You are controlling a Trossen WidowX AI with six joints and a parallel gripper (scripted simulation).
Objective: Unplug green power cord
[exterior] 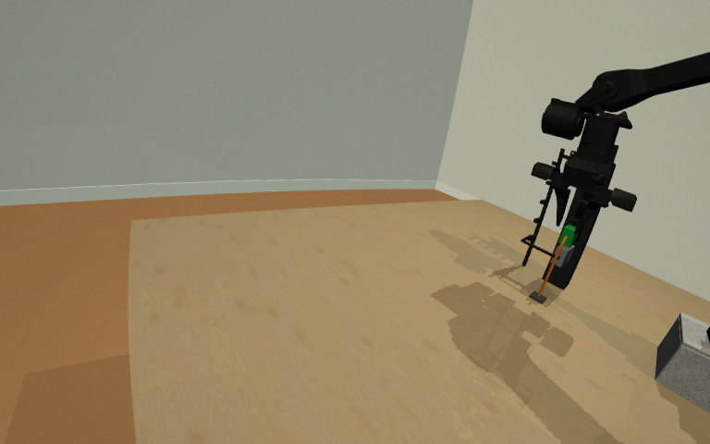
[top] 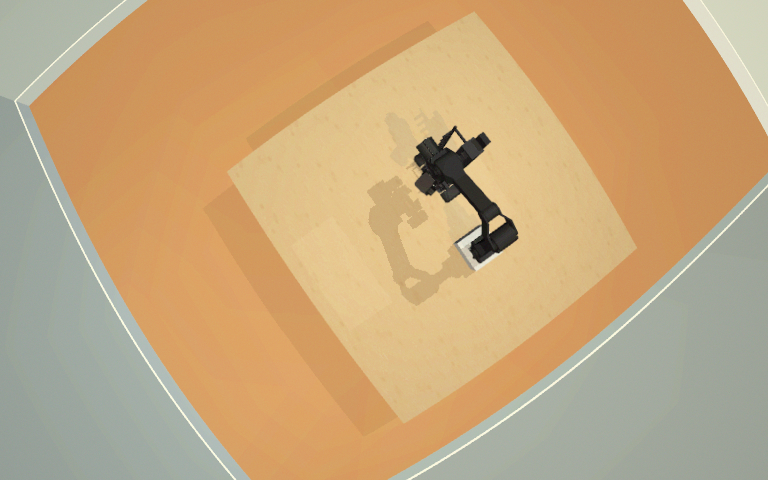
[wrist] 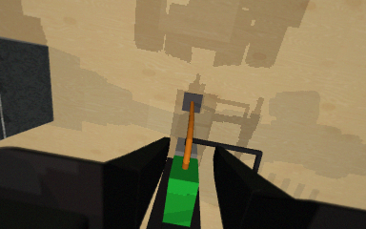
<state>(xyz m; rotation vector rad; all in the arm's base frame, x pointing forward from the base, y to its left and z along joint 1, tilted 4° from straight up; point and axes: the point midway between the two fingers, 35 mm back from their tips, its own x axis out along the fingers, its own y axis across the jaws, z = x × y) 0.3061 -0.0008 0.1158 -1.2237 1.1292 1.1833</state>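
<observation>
My gripper tip is 70 mm to the left of the green plug and 10 mm above it. Also, from my gripper tip: grey anchor piece (140 mm below).
</observation>
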